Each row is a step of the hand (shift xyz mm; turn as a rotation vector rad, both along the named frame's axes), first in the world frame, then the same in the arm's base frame.
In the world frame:
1: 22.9 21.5 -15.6 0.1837 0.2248 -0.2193
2: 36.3 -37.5 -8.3 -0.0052 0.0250 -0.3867
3: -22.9 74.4 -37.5 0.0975 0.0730 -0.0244
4: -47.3 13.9 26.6 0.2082 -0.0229 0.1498
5: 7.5 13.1 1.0 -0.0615 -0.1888 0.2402
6: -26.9 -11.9 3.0 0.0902 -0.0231 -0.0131
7: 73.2 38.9 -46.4 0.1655 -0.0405 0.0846
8: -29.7 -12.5 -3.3 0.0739 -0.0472 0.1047
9: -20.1 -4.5 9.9 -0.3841 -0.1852 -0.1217
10: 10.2 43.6 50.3 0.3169 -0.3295 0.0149
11: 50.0 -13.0 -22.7 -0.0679 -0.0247 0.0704
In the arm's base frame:
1: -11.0 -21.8 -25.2 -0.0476 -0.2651 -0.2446
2: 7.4 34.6 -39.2 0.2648 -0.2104 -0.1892
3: -0.1 -86.0 8.4 -0.0671 -0.0564 -0.0880
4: -3.0 -7.6 55.4 -0.1959 0.1305 -0.1044
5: -11.0 -9.3 -4.5 -0.0449 0.2669 0.1545
6: 17.0 6.7 23.3 -0.0227 0.0299 -0.0862
7: -22.3 -42.4 -82.0 -0.1199 0.1060 -0.1028
8: 23.1 3.6 22.4 -0.0863 0.1048 -0.0150
9: 5.0 5.0 21.7 0.3672 0.0287 0.2470
10: -62.9 -10.9 21.4 0.0033 0.3467 -0.2983
11: -1.5 9.2 -55.7 -0.0045 0.0429 0.0912

